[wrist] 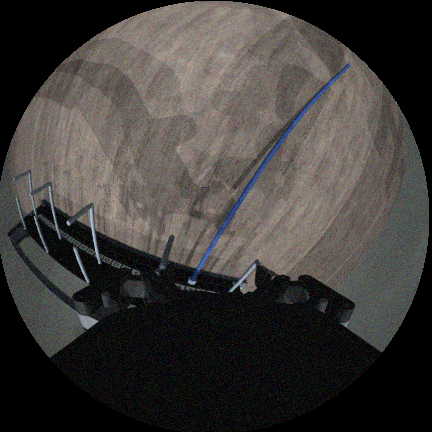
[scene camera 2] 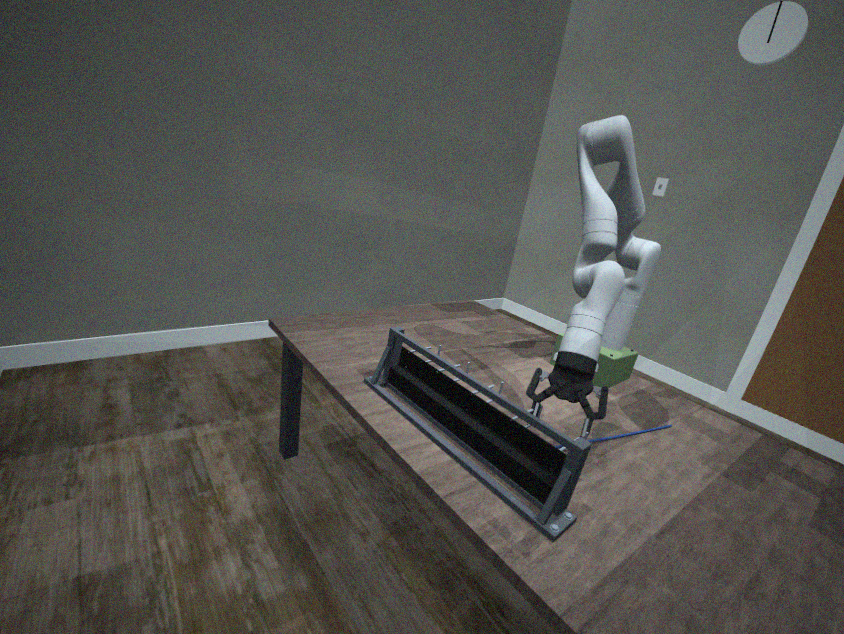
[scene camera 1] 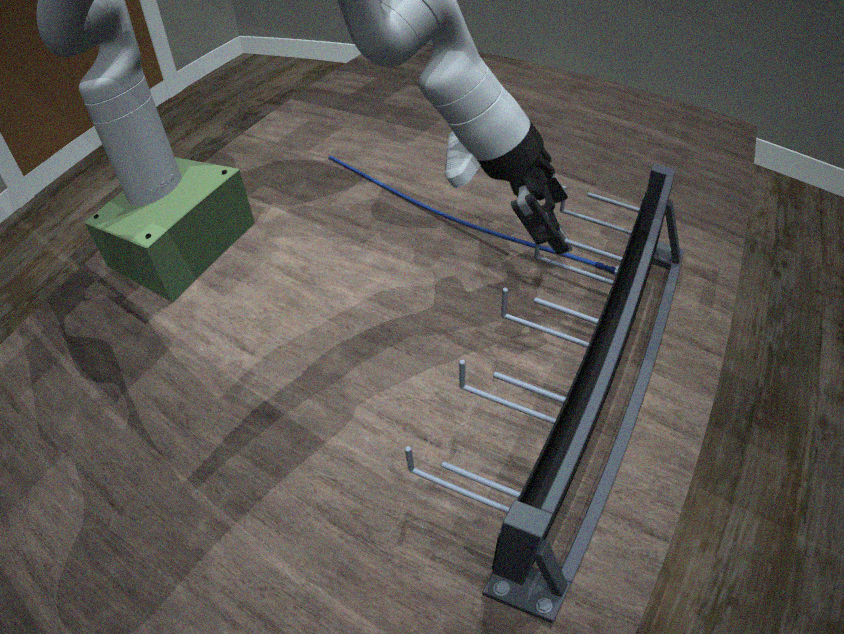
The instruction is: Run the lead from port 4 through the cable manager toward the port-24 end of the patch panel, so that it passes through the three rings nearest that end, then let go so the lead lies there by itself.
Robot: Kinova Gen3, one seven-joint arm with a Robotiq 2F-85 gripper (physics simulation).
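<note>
The blue lead (scene camera 1: 436,211) (scene camera 2: 634,432) (wrist: 260,172) is plugged in near the far end of the patch panel (scene camera 1: 614,361) (scene camera 2: 450,409) in scene camera 1. It stretches away from the panel's face, its other end loose. My gripper (scene camera 1: 560,221) (scene camera 2: 560,423) (wrist: 214,274) is open, close to the panel, with its fingers on either side of the lead near the plug in the wrist view. Nothing is gripped. Several grey wire rings (scene camera 1: 462,373) (wrist: 95,235) stick out along the panel; the three toward its near end hold no lead. The gripper partly hides the lead beside the second ring from the far end.
The panel's dark end block (scene camera 1: 516,545) and bolted foot (scene camera 1: 525,595) stand at the near end in scene camera 1. The arm's base stands on a green box (scene camera 1: 191,232) (scene camera 2: 617,368). Upright ring tips (scene camera 1: 409,458) face the arm side. The table edge runs behind the panel.
</note>
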